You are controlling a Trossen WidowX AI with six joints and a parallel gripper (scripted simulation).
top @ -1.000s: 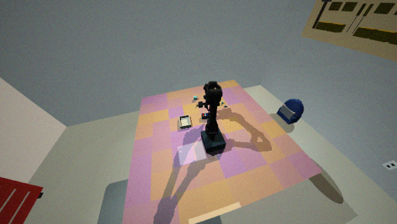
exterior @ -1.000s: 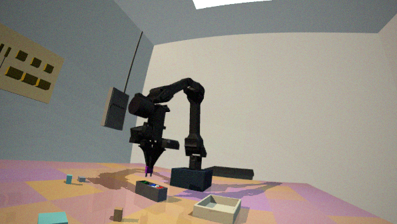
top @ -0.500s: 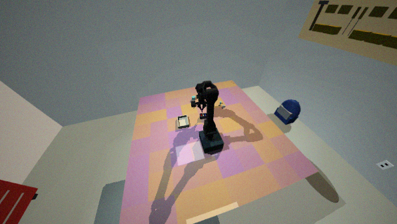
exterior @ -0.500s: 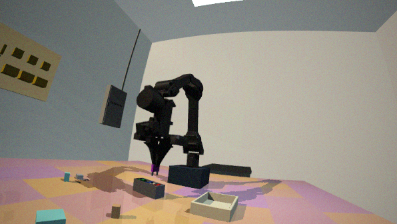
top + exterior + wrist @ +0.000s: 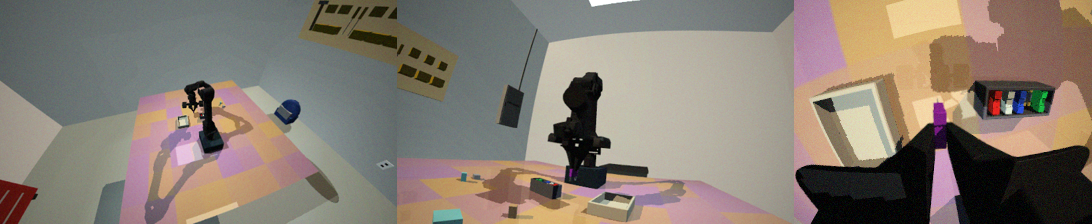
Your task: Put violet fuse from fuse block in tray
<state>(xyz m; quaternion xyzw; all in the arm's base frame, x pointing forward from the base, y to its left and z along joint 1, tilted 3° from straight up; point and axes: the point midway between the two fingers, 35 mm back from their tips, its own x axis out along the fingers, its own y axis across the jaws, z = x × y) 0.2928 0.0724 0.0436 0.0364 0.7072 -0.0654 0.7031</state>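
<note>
Now: gripper tip 3 cm past the cream tray, 12 cm to the right of it and 9 cm above it. From my gripper tip the other things lie so: red fuse: 1 cm behind, 7 cm to the right, 7 cm below; white fuse: 2 cm behind, 9 cm to the right, 7 cm below; violet fuse: 1 cm below.
</note>
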